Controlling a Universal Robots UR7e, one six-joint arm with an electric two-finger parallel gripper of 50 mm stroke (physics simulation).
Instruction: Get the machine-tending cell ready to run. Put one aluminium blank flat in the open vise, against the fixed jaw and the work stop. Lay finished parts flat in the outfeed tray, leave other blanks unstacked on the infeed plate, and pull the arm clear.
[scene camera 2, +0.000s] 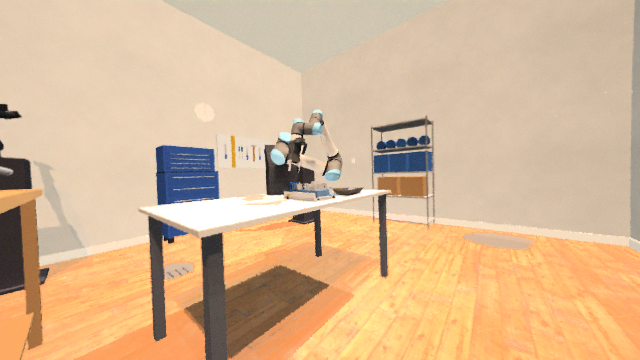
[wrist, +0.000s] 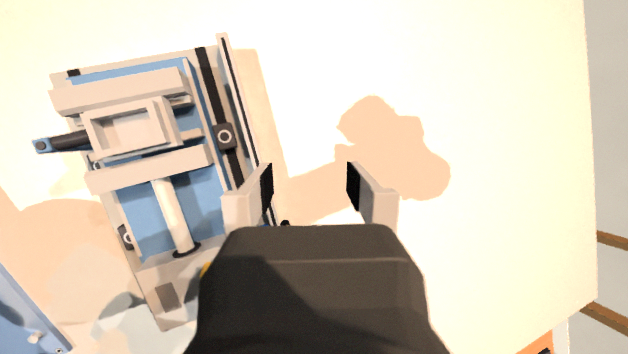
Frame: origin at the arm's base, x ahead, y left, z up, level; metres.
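Where they show: gripper, between the fingertips: (scene camera 2: 293, 171) (wrist: 309, 177).
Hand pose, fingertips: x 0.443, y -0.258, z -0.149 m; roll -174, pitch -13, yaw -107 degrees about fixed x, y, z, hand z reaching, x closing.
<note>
Things, the pixels of their top centre, and the offset from my fingertips. "spot": a spot on its surface instead. Level surfaces: height alone.
- vise, centre of its top: (wrist: 164, 200) (scene camera 2: 308, 183) 0.008 m ahead, 0.120 m left, 0.080 m down
- pale block with a rectangular pocket, centre of its top: (wrist: 124, 128) 0.075 m ahead, 0.119 m left, 0.064 m down
- black rod with a blue end, centre of its top: (wrist: 72, 138) 0.082 m ahead, 0.166 m left, 0.083 m down
- tray, a spot on its surface: (wrist: 25, 317) spot: 0.081 m back, 0.359 m left, 0.171 m down
- white table, height of its surface: 0.179 m down
- slotted rail, a spot on its surface: (wrist: 240, 105) spot: 0.075 m ahead, 0.027 m left, 0.129 m down
The vise (scene camera 2: 309, 194) (wrist: 200, 197) stands on the table, in the left half of the wrist view. A pale block with a rectangular pocket (wrist: 127, 131) sits between its two pale jaws, slightly askew to them; its underside is hidden. A black rod with a blue end (wrist: 62, 141) reaches to the block's left side. My gripper (scene camera 2: 290, 166) (wrist: 309, 177) is open and empty, above the table to the right of the vise in the wrist view. Part of a blue plate or tray (wrist: 25, 317) shows at the lower left of the wrist view; I cannot tell which it is.
A dark shallow tray (scene camera 2: 348, 191) stands beside the vise on the white table (scene camera 2: 200, 215). A slotted rail (wrist: 240, 105) runs along the vise's right side. A blue tool cabinet (scene camera 2: 187, 187) and a shelf rack (scene camera 2: 427, 200) stand behind the table.
</note>
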